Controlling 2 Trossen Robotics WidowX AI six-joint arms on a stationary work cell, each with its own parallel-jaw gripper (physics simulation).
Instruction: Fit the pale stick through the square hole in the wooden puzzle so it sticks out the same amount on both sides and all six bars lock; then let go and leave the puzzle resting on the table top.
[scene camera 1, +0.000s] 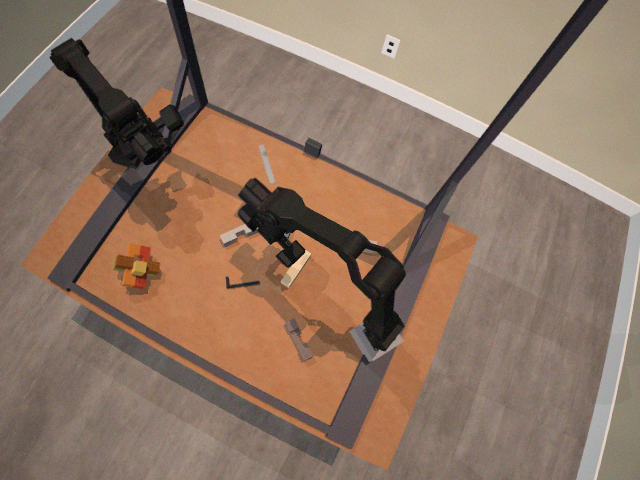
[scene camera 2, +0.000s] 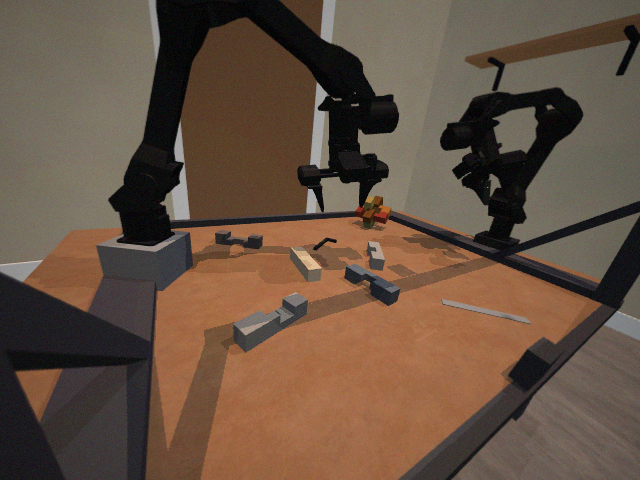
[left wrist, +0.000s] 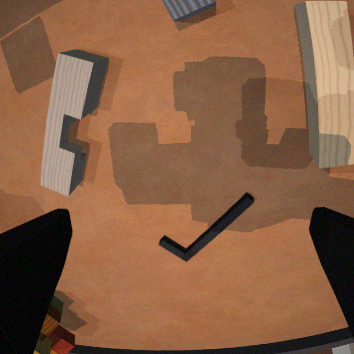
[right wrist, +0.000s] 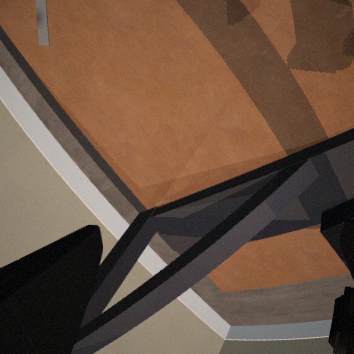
Observation:
My left gripper (scene camera 2: 341, 209) is open and holds nothing. Also in view: a pale stick (left wrist: 319, 34). My right gripper (scene camera 2: 496, 201) is open, holding nothing. On the table rests a black L-shaped key (left wrist: 246, 199). I also see a dark frame post (scene camera 2: 31, 446) and a dark frame (scene camera 2: 96, 415).
My left gripper is seen too in scene camera 1 (scene camera 1: 265, 243) and in the left wrist view (left wrist: 194, 222). My right gripper also shows in scene camera 1 (scene camera 1: 165, 136) and in the right wrist view (right wrist: 227, 237). The dark frame post shows as well in scene camera 1 (scene camera 1: 577, 24) and in the right wrist view (right wrist: 113, 269). The right wrist view does not show the pale stick: it is out of frame. The right wrist view does not show the black L-shaped key: it is out of frame.

